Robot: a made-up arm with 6 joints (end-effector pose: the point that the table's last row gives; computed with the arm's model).
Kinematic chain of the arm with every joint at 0, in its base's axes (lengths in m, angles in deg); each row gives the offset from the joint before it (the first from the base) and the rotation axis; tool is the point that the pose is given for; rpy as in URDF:
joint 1: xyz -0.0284 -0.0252 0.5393 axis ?
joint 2: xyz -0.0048 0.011 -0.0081 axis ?
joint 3: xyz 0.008 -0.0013 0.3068 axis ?
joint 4: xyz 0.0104 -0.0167 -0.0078 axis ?
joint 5: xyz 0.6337 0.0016 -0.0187 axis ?
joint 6: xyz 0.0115 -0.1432 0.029 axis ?
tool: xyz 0.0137 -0.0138 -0.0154 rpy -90 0 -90
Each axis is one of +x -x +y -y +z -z.
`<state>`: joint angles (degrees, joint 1 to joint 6).
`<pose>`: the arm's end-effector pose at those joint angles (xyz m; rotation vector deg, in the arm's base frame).
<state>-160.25 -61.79 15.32 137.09 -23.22 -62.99</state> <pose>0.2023 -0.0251 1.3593 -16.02 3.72 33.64</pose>
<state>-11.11 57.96 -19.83 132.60 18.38 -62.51</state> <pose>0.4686 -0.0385 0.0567 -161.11 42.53 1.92</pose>
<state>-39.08 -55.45 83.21 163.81 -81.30 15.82</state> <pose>-0.5669 0.5852 1.0945 -107.53 -77.82 37.71</pose>
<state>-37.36 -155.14 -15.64 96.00 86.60 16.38</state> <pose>-0.5867 0.4226 0.5499 -20.90 86.01 60.90</pose>
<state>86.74 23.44 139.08 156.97 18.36 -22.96</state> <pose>-0.1689 -0.2275 1.3866 12.91 6.48 -138.32</pose>
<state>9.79 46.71 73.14 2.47 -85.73 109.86</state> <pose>0.8494 -0.0361 1.0070 163.38 42.49 45.84</pose>
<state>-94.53 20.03 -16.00 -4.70 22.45 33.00</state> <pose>-0.2471 -0.6452 0.4227 24.95 -124.22 94.90</pose>
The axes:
joint 1: +z
joint 2: +y
joint 3: -y
joint 4: -x
joint 5: -y
joint 6: -x

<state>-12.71 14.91 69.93 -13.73 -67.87 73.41</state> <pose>0.4605 -0.2955 1.3481 -126.04 27.14 -102.03</pose>
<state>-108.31 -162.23 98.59 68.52 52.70 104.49</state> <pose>-0.0429 0.0448 -0.3963 145.96 -38.40 66.70</pose>
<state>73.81 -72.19 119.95 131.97 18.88 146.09</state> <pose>-0.3923 -0.8743 0.4260 52.16 -75.41 39.55</pose>
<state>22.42 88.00 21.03 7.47 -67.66 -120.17</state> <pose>0.5250 0.0608 -0.0983 -2.52 -139.22 31.55</pose>
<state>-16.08 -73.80 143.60 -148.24 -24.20 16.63</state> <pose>-0.8388 0.3488 0.2792 -77.07 -124.42 -5.51</pose>
